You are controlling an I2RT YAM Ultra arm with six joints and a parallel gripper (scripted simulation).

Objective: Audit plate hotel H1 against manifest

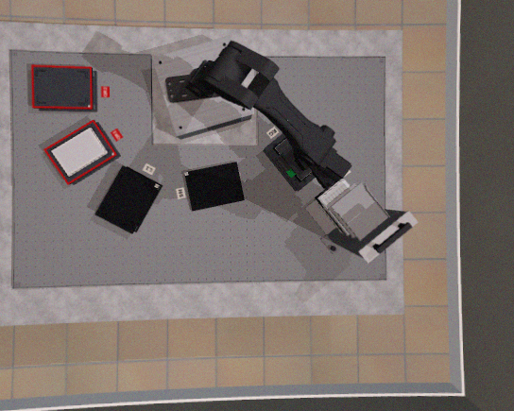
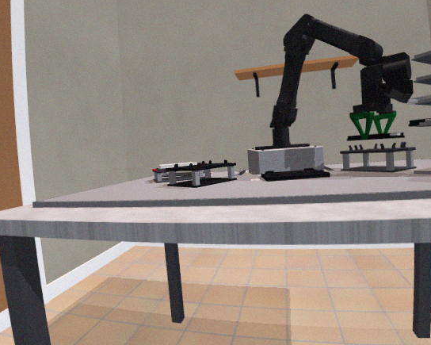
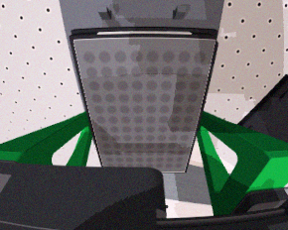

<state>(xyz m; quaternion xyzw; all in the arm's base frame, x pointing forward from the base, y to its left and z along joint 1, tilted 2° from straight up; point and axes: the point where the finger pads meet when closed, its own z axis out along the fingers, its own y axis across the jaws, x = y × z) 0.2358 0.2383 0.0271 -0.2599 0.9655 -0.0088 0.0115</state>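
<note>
Now: hand 4 cm above the regrip nest RG. Also, from my hand: recovery nest N6 (5 cm ahead, 25 cm to the right, 9 cm below); H1 tag (7 cm ahead, 15 cm to the left, 10 cm below); landing nest L1 (5 cm ahead, 51 cm to the right, 5 cm below).
</note>
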